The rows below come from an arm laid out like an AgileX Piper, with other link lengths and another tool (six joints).
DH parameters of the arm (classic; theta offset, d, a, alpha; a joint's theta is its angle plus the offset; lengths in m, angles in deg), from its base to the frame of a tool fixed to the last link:
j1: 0 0.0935 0 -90
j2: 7.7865 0 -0.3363 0
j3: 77.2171 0 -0.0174 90
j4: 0 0.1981 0 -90
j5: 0 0 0 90
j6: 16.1 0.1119 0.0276 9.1
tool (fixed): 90 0.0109 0 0
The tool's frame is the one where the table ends.
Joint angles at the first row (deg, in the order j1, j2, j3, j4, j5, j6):
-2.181 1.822 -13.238 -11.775 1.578 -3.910
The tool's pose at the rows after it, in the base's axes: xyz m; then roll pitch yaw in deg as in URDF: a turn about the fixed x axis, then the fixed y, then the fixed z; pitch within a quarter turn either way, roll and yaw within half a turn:
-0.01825 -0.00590 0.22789 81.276 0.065 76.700
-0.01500 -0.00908 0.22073 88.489 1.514 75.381
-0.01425 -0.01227 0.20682 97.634 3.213 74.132
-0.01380 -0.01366 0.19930 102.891 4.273 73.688
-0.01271 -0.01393 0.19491 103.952 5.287 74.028
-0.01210 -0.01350 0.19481 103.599 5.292 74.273
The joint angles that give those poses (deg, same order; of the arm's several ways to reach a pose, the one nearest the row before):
-2.181 4.457 -15.656 -13.981 7.817 -3.984
-2.182 7.038 -16.416 -14.242 13.521 -4.044
-2.180 9.534 -16.356 -14.128 20.456 -4.126
-2.180 11.365 -16.098 -14.045 23.814 -4.128
-2.179 11.894 -15.134 -14.048 23.511 -4.868
-2.180 11.895 -14.902 -13.764 22.885 -5.229

